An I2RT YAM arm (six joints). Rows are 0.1 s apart.
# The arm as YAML. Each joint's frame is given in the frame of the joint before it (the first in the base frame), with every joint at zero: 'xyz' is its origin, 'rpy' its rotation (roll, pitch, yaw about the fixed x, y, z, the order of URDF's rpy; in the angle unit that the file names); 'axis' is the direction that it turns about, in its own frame. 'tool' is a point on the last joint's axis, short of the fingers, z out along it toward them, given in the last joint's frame.
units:
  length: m
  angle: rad
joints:
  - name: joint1
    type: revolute
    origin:
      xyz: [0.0, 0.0, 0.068]
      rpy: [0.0, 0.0, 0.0]
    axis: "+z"
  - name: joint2
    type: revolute
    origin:
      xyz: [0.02, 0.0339, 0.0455]
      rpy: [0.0, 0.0, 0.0]
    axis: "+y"
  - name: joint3
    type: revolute
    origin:
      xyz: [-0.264, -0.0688, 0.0]
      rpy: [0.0, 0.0, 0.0]
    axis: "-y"
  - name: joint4
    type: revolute
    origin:
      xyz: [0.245, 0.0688, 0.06]
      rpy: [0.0, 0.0, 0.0]
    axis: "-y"
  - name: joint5
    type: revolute
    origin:
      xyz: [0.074, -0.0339, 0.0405]
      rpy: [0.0, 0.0, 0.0]
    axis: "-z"
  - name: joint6
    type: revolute
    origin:
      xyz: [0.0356, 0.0, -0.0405]
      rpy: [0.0, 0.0, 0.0]
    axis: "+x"
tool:
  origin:
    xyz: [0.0, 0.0, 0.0]
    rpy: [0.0, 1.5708, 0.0]
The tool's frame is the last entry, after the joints.
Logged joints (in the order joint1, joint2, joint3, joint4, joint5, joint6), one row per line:
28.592, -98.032, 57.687, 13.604, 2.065, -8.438
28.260, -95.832, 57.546, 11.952, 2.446, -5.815
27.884, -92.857, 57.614, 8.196, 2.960, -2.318
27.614, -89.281, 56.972, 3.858, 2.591, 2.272
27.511, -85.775, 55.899, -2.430, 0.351, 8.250
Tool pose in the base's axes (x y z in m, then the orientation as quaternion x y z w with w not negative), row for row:
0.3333, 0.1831, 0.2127, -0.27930, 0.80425, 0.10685, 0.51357
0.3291, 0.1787, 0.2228, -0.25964, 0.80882, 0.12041, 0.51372
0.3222, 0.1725, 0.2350, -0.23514, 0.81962, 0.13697, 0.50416
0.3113, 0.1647, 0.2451, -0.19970, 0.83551, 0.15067, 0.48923
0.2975, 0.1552, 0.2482, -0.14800, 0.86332, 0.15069, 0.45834
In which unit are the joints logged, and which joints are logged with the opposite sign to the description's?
The joints are logged in degrees. Opposite sign: joint2, joint5.
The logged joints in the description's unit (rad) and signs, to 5 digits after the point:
0.49902, 1.71098, 1.00683, 0.23743, -0.03604, -0.14727
0.49323, 1.67258, 1.00437, 0.20860, -0.04269, -0.10149
0.48667, 1.62066, 1.00555, 0.14305, -0.05166, -0.04046
0.48196, 1.55825, 0.99435, 0.06733, -0.04522, 0.03965
0.48016, 1.49706, 0.97562, -0.04241, -0.00613, 0.14399

